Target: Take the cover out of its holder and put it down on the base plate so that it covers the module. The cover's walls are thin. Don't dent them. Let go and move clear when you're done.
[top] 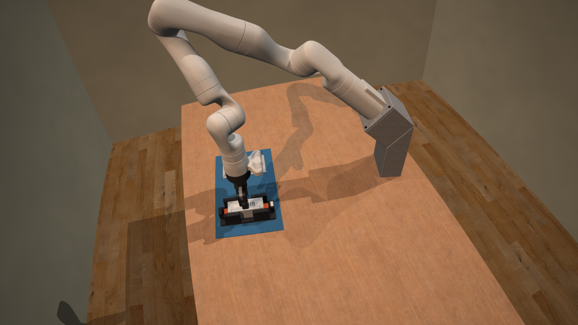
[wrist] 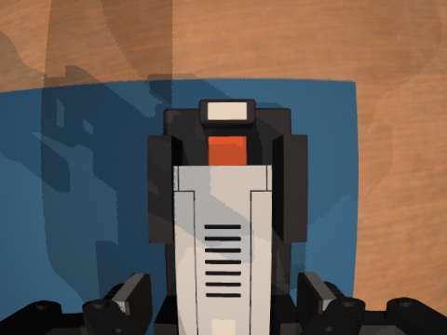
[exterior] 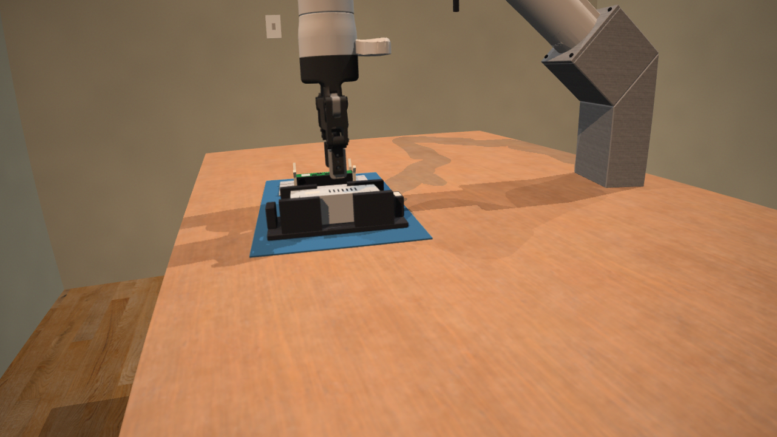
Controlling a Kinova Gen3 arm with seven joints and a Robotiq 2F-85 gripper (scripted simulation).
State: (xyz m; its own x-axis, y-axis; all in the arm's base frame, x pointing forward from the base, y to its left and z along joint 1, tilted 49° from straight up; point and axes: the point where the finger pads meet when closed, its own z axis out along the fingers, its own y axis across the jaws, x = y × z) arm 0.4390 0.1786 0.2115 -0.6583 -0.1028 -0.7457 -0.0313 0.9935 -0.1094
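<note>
Now: hand 60 mm above the light grey cover.
</note>
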